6 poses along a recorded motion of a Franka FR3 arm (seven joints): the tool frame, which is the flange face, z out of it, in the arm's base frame.
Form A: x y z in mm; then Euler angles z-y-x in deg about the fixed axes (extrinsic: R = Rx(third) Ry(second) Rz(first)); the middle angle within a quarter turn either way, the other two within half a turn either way.
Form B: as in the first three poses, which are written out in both.
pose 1, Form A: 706 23 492 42.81 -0.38 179.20
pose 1, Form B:
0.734 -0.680 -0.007
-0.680 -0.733 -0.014
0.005 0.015 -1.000
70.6 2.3 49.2

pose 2, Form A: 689 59 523 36.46 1.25 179.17
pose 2, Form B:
0.804 -0.594 0.022
-0.594 -0.804 -0.014
0.026 -0.001 -1.000
68.9 5.9 52.3

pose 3, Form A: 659 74 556 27.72 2.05 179.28
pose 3, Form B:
0.885 -0.465 0.036
-0.465 -0.885 -0.013
0.038 -0.006 -0.999
65.9 7.4 55.6

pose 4, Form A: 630 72 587 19.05 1.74 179.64
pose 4, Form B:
0.945 -0.326 0.030
-0.326 -0.945 -0.006
0.031 -0.004 -1.000
63.0 7.2 58.7

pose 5, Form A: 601 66 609 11.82 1.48 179.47
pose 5, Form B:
0.978 -0.205 0.026
-0.205 -0.979 -0.009
0.027 0.004 -1.000
60.1 6.6 60.9

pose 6, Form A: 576 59 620 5.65 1.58 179.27
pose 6, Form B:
0.995 -0.098 0.028
-0.098 -0.995 -0.013
0.029 0.010 -1.000
57.6 5.9 62.0

